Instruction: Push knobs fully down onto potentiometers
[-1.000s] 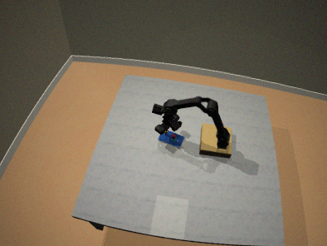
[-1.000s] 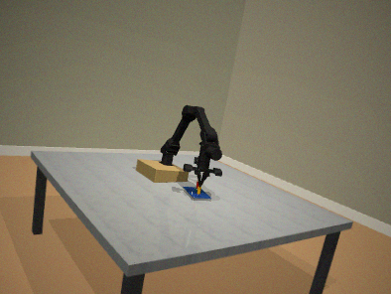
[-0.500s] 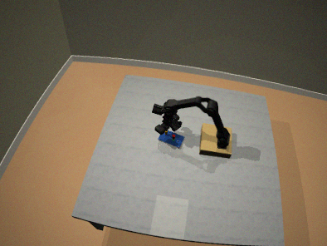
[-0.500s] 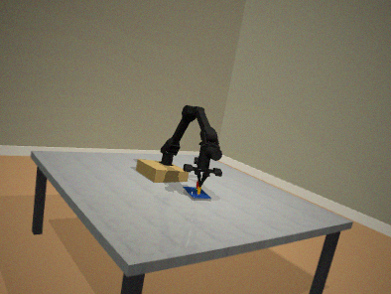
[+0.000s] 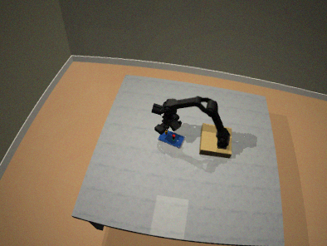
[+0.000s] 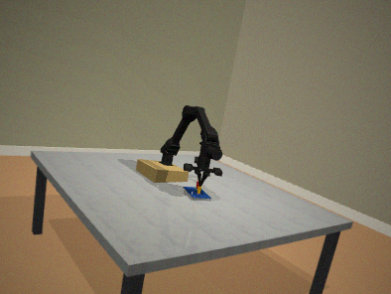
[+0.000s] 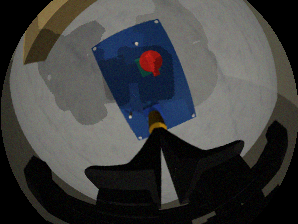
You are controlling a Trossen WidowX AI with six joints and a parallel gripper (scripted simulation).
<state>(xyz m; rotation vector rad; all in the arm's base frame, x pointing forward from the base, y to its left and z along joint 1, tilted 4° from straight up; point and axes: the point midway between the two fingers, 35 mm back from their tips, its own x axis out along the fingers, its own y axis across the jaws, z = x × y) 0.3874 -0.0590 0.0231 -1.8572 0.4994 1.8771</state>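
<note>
My gripper tip is 10 mm above the yellow knob. The rest, counted from my gripper tip: red knob: 50 mm behind, 40 mm to the left, 10 mm below.
</note>
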